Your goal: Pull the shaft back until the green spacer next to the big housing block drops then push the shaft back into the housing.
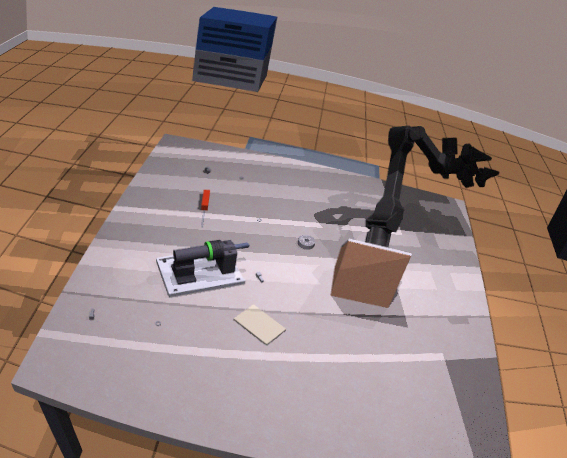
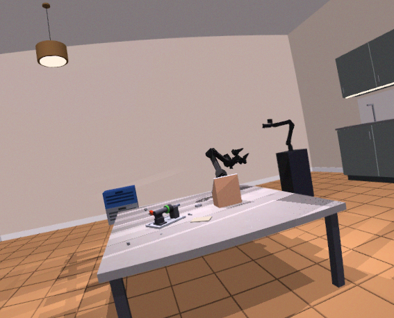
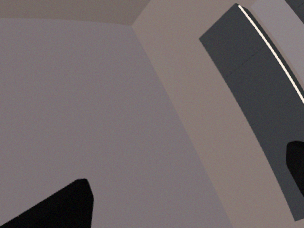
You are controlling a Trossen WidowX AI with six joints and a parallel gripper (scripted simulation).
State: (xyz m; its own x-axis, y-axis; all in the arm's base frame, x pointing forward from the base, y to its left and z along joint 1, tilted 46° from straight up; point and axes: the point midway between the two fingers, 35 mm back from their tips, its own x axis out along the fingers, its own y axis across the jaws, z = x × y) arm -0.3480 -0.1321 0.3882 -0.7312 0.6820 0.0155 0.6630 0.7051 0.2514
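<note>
Now: gripper tip 810 mm short of the thin shaft, 450 mm to the right of it and 270 mm above it. Also, from my gripper tip: green spacer: 830 mm ahead, 460 mm to the left, 270 mm below; beige card: 630 mm ahead, 610 mm to the left, 350 mm below; toothed disc: 570 mm ahead, 350 mm below, 220 mm to the left.
</note>
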